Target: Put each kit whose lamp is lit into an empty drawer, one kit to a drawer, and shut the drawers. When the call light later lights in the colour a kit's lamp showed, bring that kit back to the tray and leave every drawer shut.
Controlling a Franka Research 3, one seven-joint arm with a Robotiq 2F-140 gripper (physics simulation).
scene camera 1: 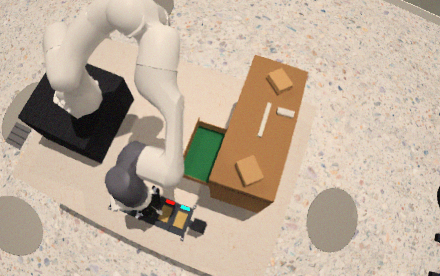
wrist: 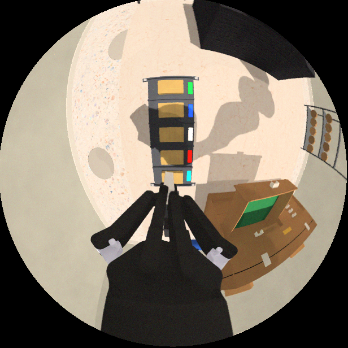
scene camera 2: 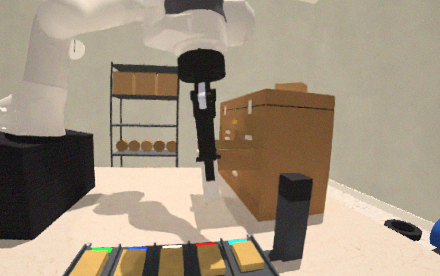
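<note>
My gripper (scene camera 2: 210, 180) (wrist: 167, 177) is shut and empty, raised above the tray. In the wrist view its tips overlap the cyan-strip kit (wrist: 179, 177) (scene camera 2: 247, 256) (scene camera 1: 180, 220). The dark tray (wrist: 154, 90) (scene camera 2: 192, 262) also holds kits with green (wrist: 170, 86), blue (wrist: 170, 110), white (wrist: 171, 134) and red (wrist: 172, 157) strips. The brown cabinet (scene camera 1: 237, 150) (scene camera 2: 295, 150) has one drawer (scene camera 1: 204, 155) (wrist: 257, 212) pulled out, its green floor bare. The other drawer fronts look shut. The post beside the tray has a dark top block (scene camera 2: 295, 187) (scene camera 1: 198, 226), showing no colour.
The black robot base (scene camera 1: 75, 120) (scene camera 2: 45, 185) stands left of the cabinet. Two wooden blocks (scene camera 1: 279, 81) (scene camera 1: 249, 170) and two white pieces (scene camera 1: 264, 120) (scene camera 1: 285, 112) lie on the cabinet top. A shelf rack (scene camera 2: 111, 115) stands at the back.
</note>
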